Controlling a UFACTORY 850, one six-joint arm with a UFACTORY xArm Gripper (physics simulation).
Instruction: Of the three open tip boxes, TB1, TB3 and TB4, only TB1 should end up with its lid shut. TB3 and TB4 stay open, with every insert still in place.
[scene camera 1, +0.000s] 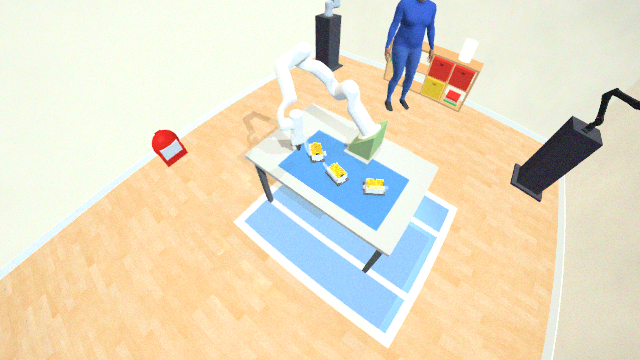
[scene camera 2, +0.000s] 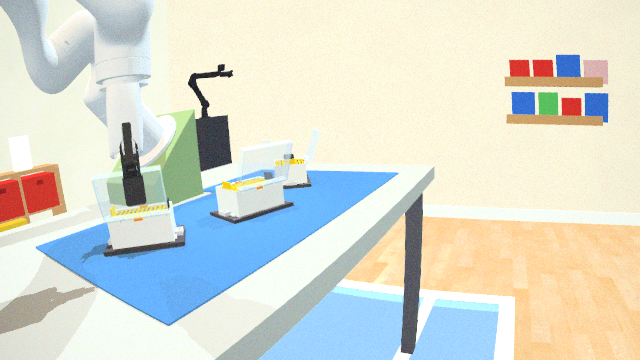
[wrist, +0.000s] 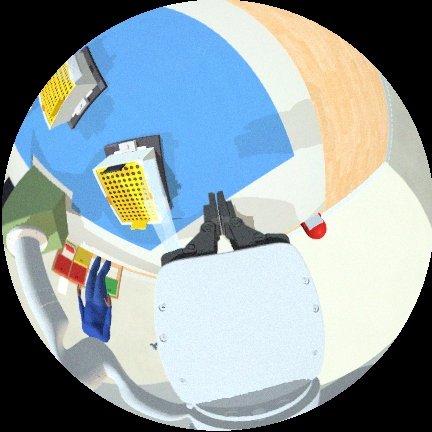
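TB1 (scene camera 1: 316, 153) (scene camera 2: 142, 234) (wrist: 131, 194) is the white box nearest my gripper. Its yellow insert is in place, and its clear lid (scene camera 2: 102, 196) (wrist: 168, 234) stands up, open. My gripper (scene camera 1: 299, 147) (scene camera 2: 135, 202) (wrist: 216, 200) is shut and empty, low beside TB1 on the lid's outer side; whether it touches the lid I cannot tell. The middle box (scene camera 1: 337, 173) (scene camera 2: 252, 201) (wrist: 75, 85) and the far box (scene camera 1: 374, 187) (scene camera 2: 295, 176) are TB3 and TB4; their labels are not readable. Both are open, with yellow inserts in them.
The boxes stand on a blue mat (scene camera 1: 372, 215) (scene camera 2: 240, 245) (wrist: 210, 75) on a pale table (scene camera 1: 395, 235) (scene camera 2: 360, 240). The green arm mount (scene camera 1: 369, 146) (scene camera 2: 185, 170) (wrist: 40, 200) stands at the table's back, behind the boxes. A person in blue (scene camera 1: 410, 45) (wrist: 96, 305) stands beyond the table.
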